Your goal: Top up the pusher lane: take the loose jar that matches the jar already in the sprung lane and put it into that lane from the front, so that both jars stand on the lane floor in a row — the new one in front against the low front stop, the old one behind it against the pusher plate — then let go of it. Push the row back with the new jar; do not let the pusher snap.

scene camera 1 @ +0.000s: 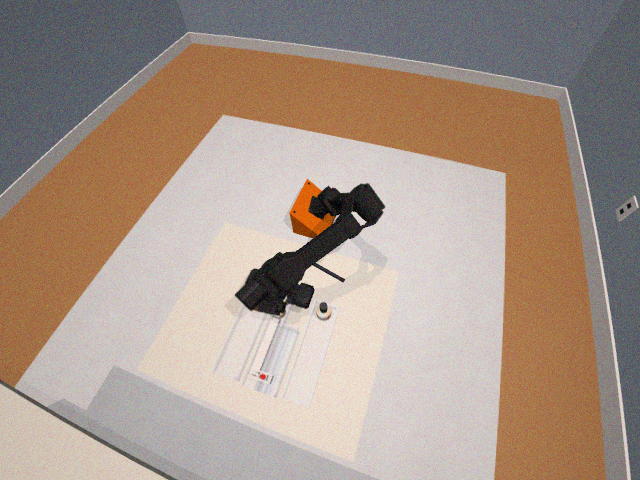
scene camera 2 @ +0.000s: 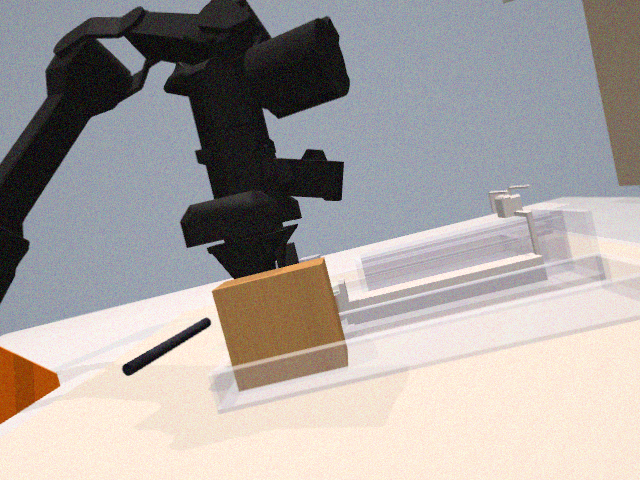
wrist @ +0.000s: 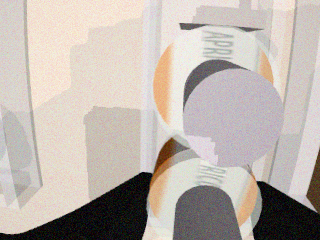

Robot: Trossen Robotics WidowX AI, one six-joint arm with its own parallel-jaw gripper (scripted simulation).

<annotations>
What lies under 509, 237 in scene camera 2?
A sprung lane.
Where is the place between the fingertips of the gripper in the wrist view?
201, 188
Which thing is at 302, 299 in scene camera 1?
The gripper.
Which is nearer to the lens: the brown box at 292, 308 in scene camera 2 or the black rod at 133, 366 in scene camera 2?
The brown box.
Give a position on a sprung lane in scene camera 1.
284, 339
</annotations>
